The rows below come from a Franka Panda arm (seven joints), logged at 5 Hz.
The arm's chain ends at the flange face. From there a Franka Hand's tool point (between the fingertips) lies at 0.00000 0.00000 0.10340 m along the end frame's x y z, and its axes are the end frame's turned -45 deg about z.
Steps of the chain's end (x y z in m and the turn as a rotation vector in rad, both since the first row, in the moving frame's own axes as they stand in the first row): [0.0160, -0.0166, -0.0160, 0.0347, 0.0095, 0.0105]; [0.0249, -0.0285, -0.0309, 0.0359, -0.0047, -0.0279]
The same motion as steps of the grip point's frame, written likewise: [0.0263, -0.0022, -0.0161, 0.0178, 0.0313, 0.0105]; [0.0400, -0.0055, -0.0310, 0.0287, 0.0221, -0.0279]
